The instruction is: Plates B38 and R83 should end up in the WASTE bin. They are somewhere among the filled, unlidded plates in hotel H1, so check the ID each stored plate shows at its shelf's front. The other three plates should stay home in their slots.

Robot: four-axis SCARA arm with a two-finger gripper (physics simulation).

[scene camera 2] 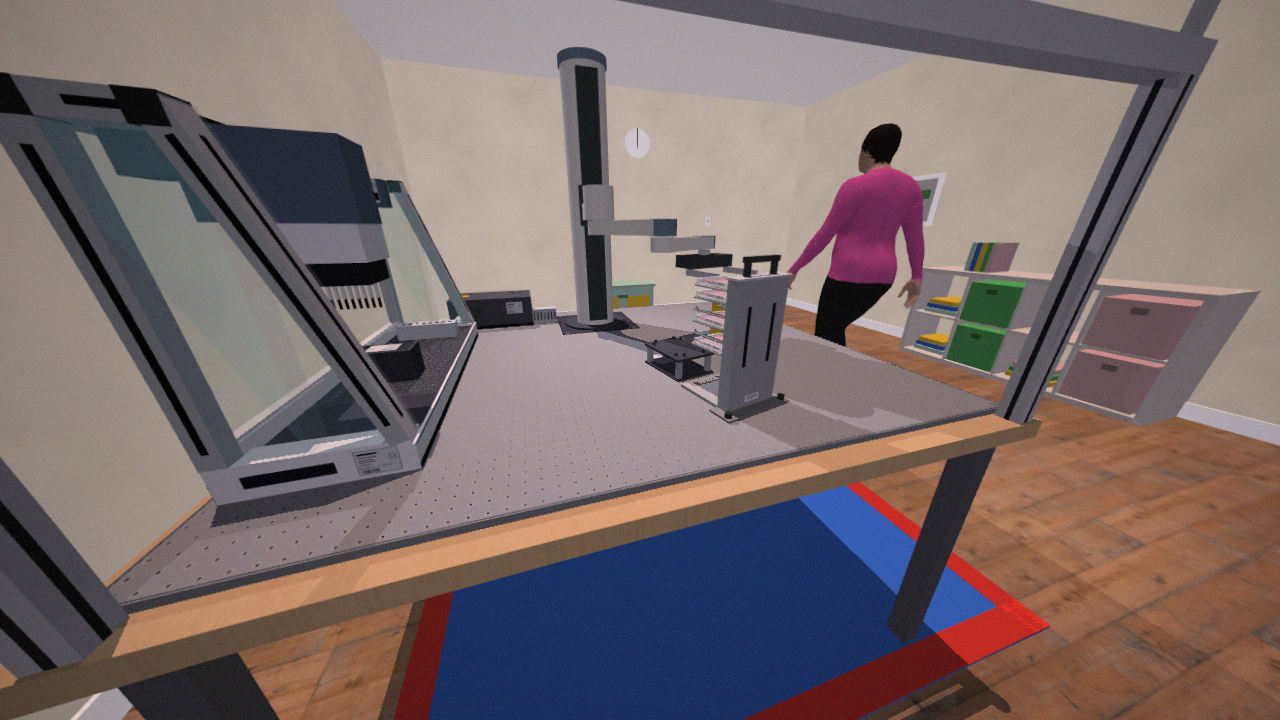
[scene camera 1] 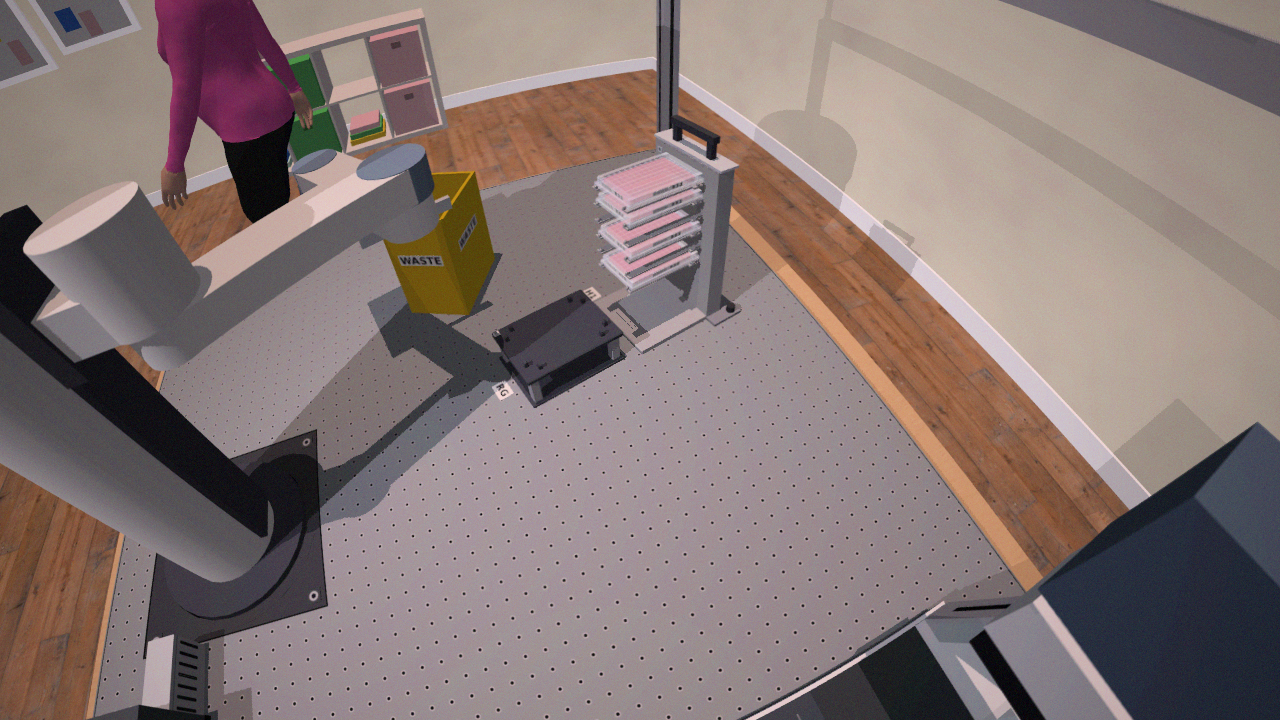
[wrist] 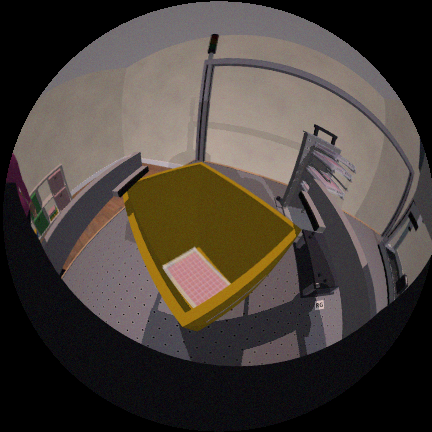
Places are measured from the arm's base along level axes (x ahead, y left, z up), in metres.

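Pixels of known places: gripper, fingertip midpoint: (scene camera 2: 738, 275) (wrist: 222, 167); arm's base, origin of the base link: (scene camera 2: 595, 324) (scene camera 1: 240, 539).
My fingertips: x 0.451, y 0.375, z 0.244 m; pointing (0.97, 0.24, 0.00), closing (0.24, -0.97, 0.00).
Note:
For each thing: its top centre in the pictures, then the offset to it from my fingertips. "spot": a spot on its surface instead.
- yellow WASTE bin, middle of its top: (wrist: 193, 201) (scene camera 1: 427, 196) 0.016 m back, 0.017 m left, 0.032 m down
- pink filled plate, middle of its top: (wrist: 196, 277) 0.011 m back, 0.021 m left, 0.211 m down
- black handle, surface spot: (scene camera 1: 695, 134) spot: 0.364 m ahead, 0.199 m right, 0.081 m up
- large glass-sided machine, surface spot: (scene camera 2: 304, 232) spot: 0.335 m ahead, 0.906 m right, 0.135 m up
The yellow WASTE bin (scene camera 1: 434, 288) (wrist: 205, 210) stands beside the arm's end. A pink filled plate (wrist: 197, 277) lies inside it near the bottom; its ID does not show. My gripper (wrist: 222, 167) is open and empty above the bin, its two fingers spread wide; in scene camera 1 it is mostly hidden behind the arm. Hotel H1 (scene camera 1: 716, 241) (scene camera 2: 756, 340) (wrist: 297, 172) stands upright to the right of the bin. Several pink filled plates (scene camera 1: 651, 179) (wrist: 327, 162) sit stacked on its shelves, apart from my gripper. Their IDs are too small to read.
A low dark stand (scene camera 1: 559, 333) (scene camera 2: 680, 347) (wrist: 314, 260) marked RG lies between the bin and the hotel. The hotel has a black handle (scene camera 1: 695, 134) on top. A person in pink (scene camera 1: 228, 71) (scene camera 2: 872, 223) stands behind the table. A large glass-sided machine (scene camera 2: 304, 232) stands at the other side.

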